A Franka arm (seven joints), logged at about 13 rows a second.
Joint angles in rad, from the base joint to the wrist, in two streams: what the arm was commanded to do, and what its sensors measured. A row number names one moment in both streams.
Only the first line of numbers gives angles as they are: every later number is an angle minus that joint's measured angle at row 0.
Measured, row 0:
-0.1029, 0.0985, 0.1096, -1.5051, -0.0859, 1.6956, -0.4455
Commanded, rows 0 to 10:
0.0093, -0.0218, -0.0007, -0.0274, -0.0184, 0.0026, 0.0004
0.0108, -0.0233, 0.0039, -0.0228, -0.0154, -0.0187, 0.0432
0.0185, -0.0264, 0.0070, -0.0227, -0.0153, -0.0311, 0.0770
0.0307, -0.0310, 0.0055, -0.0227, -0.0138, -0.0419, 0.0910
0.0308, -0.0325, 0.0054, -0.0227, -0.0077, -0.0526, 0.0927
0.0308, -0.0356, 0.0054, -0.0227, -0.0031, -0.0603, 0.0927
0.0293, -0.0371, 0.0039, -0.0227, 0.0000, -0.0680, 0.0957
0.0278, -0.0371, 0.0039, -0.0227, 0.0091, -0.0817, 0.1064
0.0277, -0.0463, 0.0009, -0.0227, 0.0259, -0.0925, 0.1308
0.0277, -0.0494, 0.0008, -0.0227, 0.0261, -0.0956, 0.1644
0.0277, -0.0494, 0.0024, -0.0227, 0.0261, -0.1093, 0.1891
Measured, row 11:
0.0259, -0.0208, 0.0055, -0.0071, 0.0085, -0.0857, 0.1362
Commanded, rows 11 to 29:
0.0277, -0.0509, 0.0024, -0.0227, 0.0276, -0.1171, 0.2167
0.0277, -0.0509, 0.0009, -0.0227, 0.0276, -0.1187, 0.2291
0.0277, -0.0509, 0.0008, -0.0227, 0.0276, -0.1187, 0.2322
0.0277, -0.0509, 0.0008, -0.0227, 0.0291, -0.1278, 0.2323
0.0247, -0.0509, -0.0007, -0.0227, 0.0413, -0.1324, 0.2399
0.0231, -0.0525, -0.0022, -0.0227, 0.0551, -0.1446, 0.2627
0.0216, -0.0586, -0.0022, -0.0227, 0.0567, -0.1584, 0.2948
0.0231, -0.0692, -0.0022, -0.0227, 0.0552, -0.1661, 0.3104
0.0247, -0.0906, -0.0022, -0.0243, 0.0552, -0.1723, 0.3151
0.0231, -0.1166, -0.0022, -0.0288, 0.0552, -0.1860, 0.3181
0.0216, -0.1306, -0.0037, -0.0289, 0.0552, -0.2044, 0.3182
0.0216, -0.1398, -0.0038, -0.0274, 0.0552, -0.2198, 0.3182
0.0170, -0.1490, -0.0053, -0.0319, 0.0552, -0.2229, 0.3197
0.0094, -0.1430, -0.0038, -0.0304, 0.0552, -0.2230, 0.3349
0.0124, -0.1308, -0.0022, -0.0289, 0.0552, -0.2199, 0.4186
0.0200, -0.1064, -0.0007, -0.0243, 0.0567, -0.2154, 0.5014
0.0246, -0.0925, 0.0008, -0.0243, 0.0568, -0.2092, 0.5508
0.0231, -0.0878, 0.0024, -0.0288, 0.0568, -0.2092, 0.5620
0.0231, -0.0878, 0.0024, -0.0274, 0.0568, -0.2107, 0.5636
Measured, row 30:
0.0242, -0.0941, 0.0006, -0.0260, 0.0350, -0.2145, 0.5201
